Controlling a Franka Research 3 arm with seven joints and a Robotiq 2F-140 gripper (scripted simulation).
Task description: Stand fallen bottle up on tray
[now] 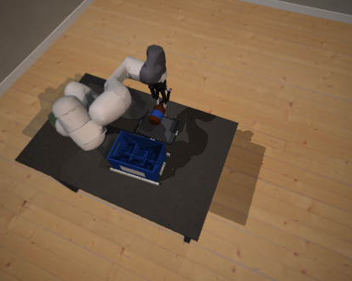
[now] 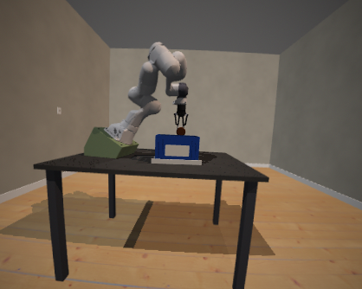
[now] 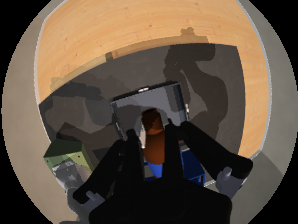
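My hand is 10 mm short of the brown bottle, 50 mm to the left of it and 20 mm above it. Round my hand: blue crate (40 mm ahead, 320 mm to the right, 130 mm below); dark tray (10 mm behind, 50 mm to the right, 200 mm below).
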